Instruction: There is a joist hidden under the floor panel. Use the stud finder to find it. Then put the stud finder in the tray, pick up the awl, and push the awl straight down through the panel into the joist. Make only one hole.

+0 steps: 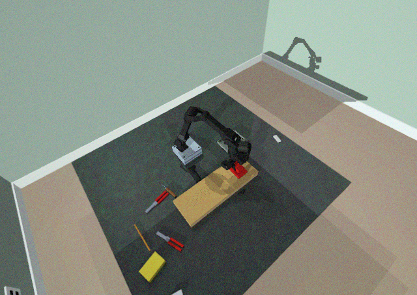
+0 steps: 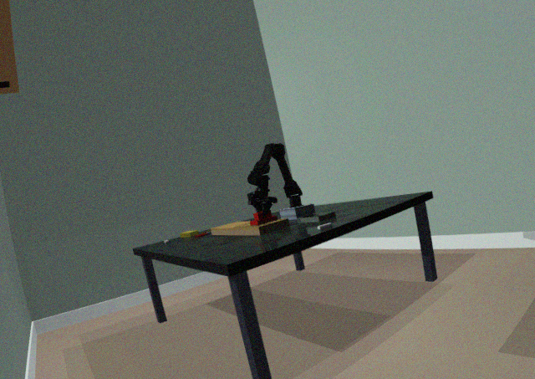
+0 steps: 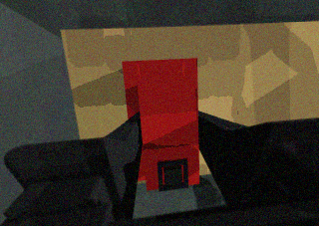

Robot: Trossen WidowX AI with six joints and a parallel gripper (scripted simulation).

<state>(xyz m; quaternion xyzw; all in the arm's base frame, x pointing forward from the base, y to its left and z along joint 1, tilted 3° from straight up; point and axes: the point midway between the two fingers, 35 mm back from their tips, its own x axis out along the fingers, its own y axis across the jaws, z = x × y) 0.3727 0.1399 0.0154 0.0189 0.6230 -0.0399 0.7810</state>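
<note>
My gripper tip is 40 mm past the indicator window and 30 mm below it. Round my gripper tip: brown-handled awl (390 mm to the right, 220 mm behind, 60 mm below); grey tray (210 mm behind, 170 mm to the left, 50 mm below); red stud finder (20 mm behind, 20 mm above).
</note>
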